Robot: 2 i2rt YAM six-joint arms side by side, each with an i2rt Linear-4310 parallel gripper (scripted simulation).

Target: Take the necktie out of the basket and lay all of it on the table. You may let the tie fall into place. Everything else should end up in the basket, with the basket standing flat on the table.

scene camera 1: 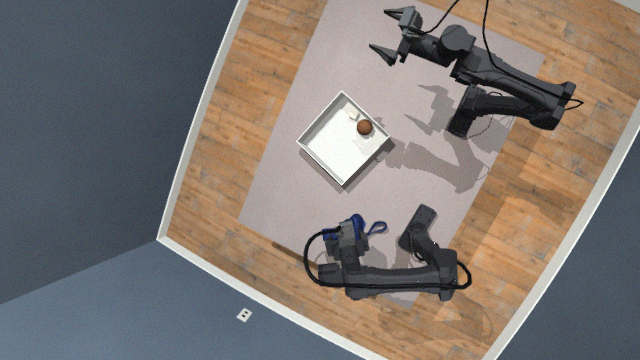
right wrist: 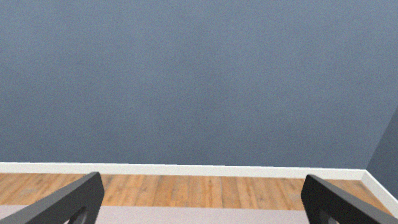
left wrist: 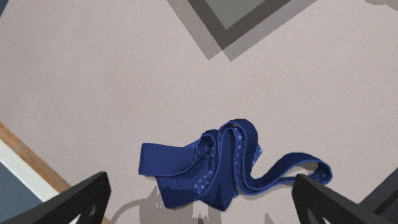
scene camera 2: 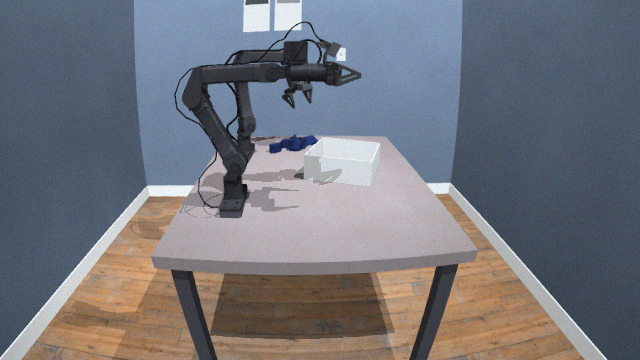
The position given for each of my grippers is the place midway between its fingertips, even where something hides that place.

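My left gripper (scene camera 1: pixel 344 232) is in the left wrist view too (left wrist: pixel 201 182). I can see my right gripper (scene camera 1: pixel 376 28) as well, and that same gripper is also at (scene camera 2: pixel 358 74) and (right wrist: pixel 202 182). There's a white basket (scene camera 1: pixel 332 139), which I also see at (scene camera 2: pixel 320 166), but in the right wrist view the basket is out of frame. And there's a blue necktie (left wrist: pixel 208 169).
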